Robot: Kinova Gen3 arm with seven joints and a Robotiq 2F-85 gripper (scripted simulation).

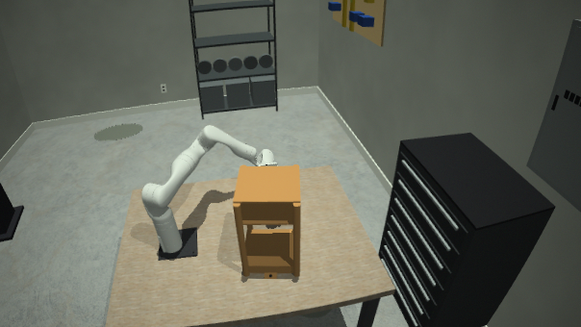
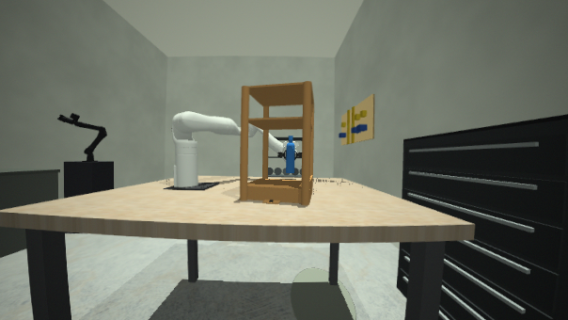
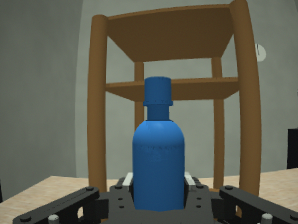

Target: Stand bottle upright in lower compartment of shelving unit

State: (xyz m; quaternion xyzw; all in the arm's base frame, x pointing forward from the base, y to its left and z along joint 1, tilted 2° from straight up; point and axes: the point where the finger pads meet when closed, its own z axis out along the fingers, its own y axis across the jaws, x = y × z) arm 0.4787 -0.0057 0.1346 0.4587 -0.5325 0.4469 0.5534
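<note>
The wooden shelving unit lies 7 cm behind my hand, 18 cm to the right of it and 3 cm above it. Also, from my hand: blue bottle (3 cm above).
</note>
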